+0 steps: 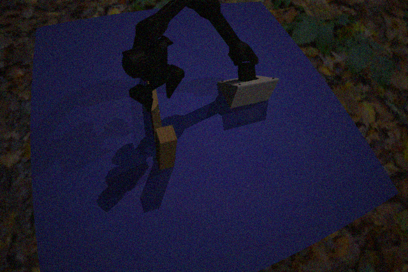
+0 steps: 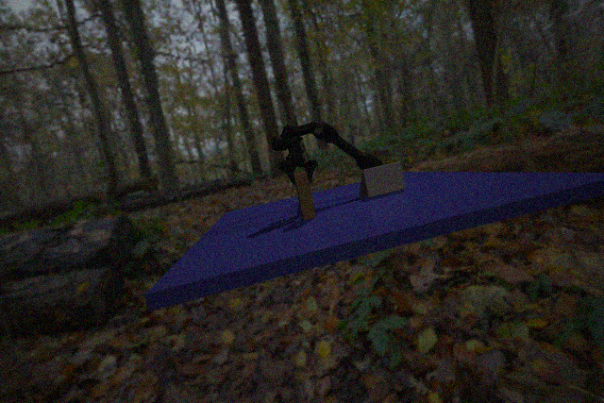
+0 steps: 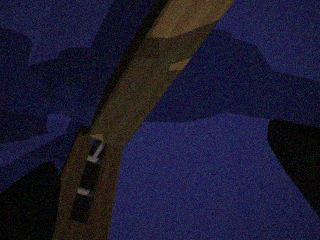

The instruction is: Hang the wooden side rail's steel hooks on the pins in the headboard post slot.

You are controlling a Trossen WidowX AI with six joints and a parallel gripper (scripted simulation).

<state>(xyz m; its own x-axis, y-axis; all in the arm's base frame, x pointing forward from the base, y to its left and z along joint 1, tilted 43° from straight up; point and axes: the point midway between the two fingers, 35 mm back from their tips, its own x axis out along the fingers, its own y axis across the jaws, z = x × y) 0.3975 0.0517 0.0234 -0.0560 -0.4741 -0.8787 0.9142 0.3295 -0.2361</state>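
My gripper tip is now 3 cm short of the wooden headboard post, 13 cm to the right of it and 4 cm above it.
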